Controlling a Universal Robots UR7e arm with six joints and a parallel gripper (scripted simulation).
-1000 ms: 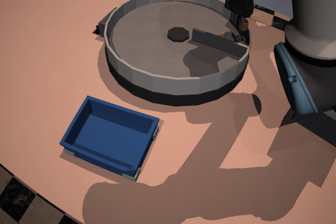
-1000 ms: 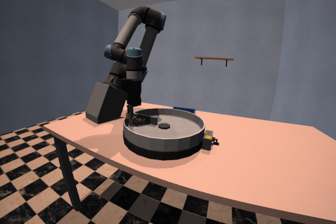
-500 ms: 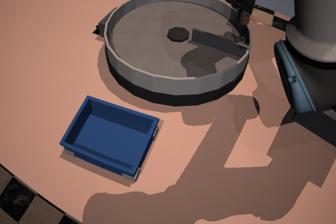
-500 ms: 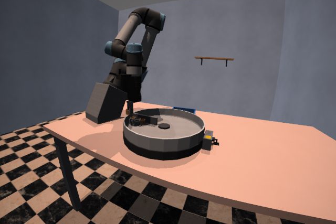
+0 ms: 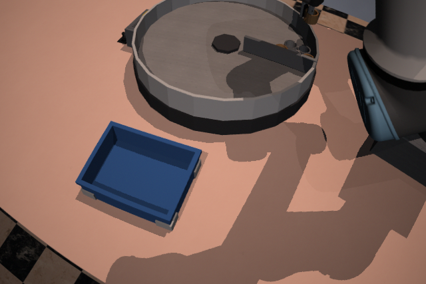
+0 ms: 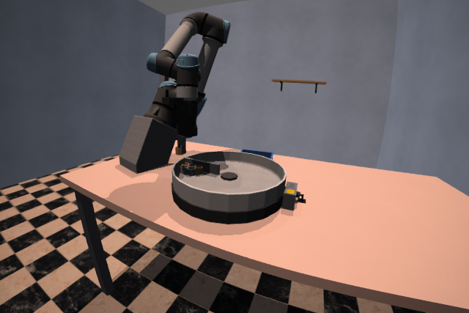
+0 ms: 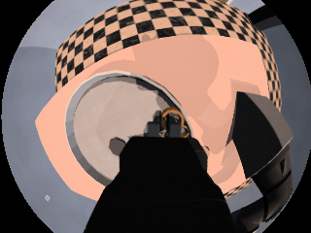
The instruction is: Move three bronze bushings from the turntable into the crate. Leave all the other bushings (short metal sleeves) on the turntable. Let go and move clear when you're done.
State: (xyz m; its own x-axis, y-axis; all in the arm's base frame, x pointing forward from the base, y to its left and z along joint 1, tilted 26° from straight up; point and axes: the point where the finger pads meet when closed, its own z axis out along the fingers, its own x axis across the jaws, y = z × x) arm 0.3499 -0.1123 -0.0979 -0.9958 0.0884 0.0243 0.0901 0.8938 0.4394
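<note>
My hand is 90 mm short of the blue crate, 470 mm to the right of it and 140 mm above it. Also, from my hand: grey turntable 140 mm ahead, 110 mm to the left, 110 mm below.
</note>
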